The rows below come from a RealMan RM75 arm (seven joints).
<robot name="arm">
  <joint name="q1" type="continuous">
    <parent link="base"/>
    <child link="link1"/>
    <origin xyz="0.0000 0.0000 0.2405"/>
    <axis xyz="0 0 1"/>
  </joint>
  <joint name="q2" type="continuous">
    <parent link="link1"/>
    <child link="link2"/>
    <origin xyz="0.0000 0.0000 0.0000"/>
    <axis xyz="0 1 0"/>
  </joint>
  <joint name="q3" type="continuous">
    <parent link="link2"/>
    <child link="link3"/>
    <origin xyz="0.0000 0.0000 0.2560"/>
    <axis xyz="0 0 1"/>
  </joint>
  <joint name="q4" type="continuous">
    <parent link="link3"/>
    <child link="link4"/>
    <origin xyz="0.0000 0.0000 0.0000"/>
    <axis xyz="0 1 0"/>
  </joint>
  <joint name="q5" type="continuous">
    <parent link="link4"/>
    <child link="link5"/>
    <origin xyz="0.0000 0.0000 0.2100"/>
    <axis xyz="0 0 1"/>
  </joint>
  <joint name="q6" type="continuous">
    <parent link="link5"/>
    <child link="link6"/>
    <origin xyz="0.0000 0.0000 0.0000"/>
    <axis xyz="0 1 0"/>
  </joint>
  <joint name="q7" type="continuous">
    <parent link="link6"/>
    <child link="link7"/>
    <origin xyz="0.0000 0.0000 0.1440"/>
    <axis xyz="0 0 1"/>
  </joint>
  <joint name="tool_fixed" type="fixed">
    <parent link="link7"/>
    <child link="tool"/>
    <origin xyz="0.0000 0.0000 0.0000"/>
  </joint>
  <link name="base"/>
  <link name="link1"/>
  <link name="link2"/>
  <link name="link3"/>
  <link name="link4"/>
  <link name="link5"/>
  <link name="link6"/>
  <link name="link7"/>
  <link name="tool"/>
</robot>
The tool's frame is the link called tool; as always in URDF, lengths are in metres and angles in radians. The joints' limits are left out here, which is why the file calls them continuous.
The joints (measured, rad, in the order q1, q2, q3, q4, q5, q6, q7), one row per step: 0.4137 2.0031 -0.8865 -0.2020 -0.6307 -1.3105 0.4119; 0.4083 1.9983 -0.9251 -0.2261 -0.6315 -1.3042 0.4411; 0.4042 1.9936 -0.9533 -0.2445 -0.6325 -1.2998 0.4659; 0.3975 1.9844 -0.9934 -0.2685 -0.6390 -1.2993 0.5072; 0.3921 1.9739 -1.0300 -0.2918 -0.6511 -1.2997 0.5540; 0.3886 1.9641 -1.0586 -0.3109 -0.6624 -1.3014 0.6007; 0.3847 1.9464 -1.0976 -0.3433 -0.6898 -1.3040 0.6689; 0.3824 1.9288 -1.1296 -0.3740 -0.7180 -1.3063 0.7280; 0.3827 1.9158 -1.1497 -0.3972 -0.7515 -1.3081 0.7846; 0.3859 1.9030 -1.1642 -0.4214 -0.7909 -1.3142 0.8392; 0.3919 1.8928 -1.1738 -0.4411 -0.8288 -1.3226 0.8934; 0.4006 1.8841 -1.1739 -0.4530 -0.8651 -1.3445 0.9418; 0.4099 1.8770 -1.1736 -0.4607 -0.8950 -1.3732 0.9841; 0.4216 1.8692 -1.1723 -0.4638 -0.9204 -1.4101 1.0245; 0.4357 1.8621 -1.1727 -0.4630 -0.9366 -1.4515 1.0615
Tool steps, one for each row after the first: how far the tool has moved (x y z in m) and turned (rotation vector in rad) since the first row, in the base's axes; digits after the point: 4 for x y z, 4 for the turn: -0.0035 0.0018 0.0001 -0.0284 -0.0020 0.0226; -0.0061 0.0031 0.0005 -0.0501 -0.0015 0.0394; -0.0098 0.0041 0.0011 -0.0868 0.0016 0.0669; -0.0137 0.0051 0.0016 -0.1281 0.0072 0.0944; -0.0172 0.0061 0.0022 -0.1654 0.0184 0.1171; -0.0230 0.0079 0.0039 -0.2256 0.0236 0.1525; -0.0283 0.0096 0.0059 -0.2804 0.0220 0.1825; -0.0327 0.0109 0.0062 -0.3338 0.0249 0.2028; -0.0382 0.0125 0.0066 -0.3872 0.0228 0.2267; -0.0438 0.0141 0.0065 -0.4385 0.0258 0.2479; -0.0499 0.0149 0.0069 -0.4839 0.0329 0.2751; -0.0562 0.0148 0.0070 -0.5263 0.0422 0.3057; -0.0630 0.0143 0.0076 -0.5685 0.0545 0.3417; -0.0707 0.0138 0.0084 -0.6082 0.0711 0.3820
